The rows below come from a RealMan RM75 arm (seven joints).
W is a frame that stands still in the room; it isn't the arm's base.
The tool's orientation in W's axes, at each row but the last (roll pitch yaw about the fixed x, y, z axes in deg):
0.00, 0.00, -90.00
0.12, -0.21, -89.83
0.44, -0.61, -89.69
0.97, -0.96, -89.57
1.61, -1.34, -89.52
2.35, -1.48, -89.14
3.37, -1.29, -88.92
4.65, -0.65, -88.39
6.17, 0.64, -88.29
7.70, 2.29, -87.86
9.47, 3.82, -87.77
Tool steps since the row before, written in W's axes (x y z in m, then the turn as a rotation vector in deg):
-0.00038, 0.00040, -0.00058, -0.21, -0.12, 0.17
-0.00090, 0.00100, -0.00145, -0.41, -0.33, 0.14
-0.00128, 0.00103, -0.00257, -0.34, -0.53, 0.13
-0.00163, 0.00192, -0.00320, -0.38, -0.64, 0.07
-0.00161, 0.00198, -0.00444, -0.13, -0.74, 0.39
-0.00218, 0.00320, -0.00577, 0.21, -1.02, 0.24
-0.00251, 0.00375, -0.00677, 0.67, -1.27, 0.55
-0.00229, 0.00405, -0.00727, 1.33, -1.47, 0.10
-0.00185, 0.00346, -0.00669, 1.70, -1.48, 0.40
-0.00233, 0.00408, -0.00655, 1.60, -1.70, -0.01
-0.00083, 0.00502, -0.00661, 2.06, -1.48, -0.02
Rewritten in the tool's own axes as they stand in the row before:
-0.00040, -0.00038, -0.00058, 0.12, -0.21, 0.17
-0.00101, -0.00090, -0.00144, 0.33, -0.41, 0.14
-0.00106, -0.00129, -0.00255, 0.53, -0.34, 0.13
-0.00199, -0.00167, -0.00314, 0.64, -0.38, 0.07
-0.00210, -0.00172, -0.00435, 0.75, -0.13, 0.38
-0.00338, -0.00236, -0.00559, 1.03, 0.20, 0.21
-0.00395, -0.00283, -0.00653, 1.29, 0.68, 0.48
-0.00419, -0.00275, -0.00702, 1.51, 1.29, -0.02
-0.00344, -0.00246, -0.00650, 1.53, 1.69, 0.24
-0.00390, -0.00306, -0.00636, 1.76, 1.53, -0.15
-0.00460, -0.00177, -0.00673, 1.56, 1.99, -0.25

